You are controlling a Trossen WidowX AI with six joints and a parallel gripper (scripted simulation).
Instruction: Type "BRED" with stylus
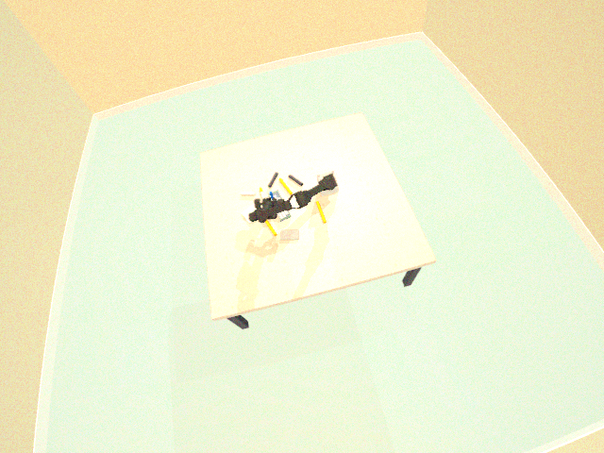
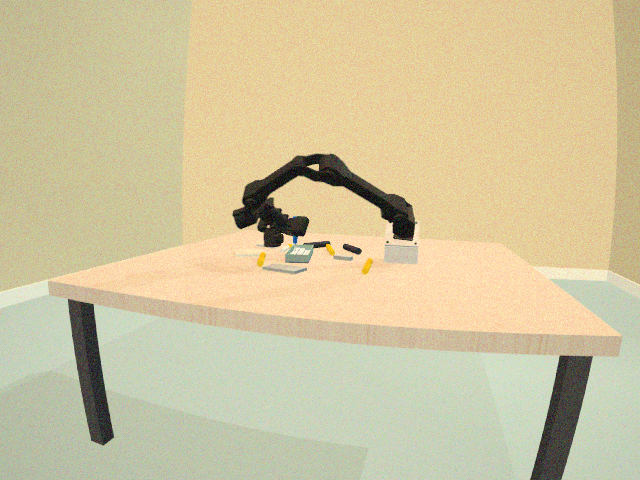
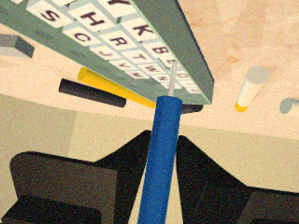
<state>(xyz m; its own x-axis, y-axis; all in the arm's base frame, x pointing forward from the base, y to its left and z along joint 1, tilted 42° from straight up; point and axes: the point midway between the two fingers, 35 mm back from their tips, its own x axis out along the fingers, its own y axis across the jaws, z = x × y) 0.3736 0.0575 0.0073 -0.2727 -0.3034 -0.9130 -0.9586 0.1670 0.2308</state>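
Right now the white-and-yellow pen is 10 cm to the right of my gripper tip, 7 cm ahead of it and 6 cm below it. Also, from my gripper tip: blue stylus 1 cm below.
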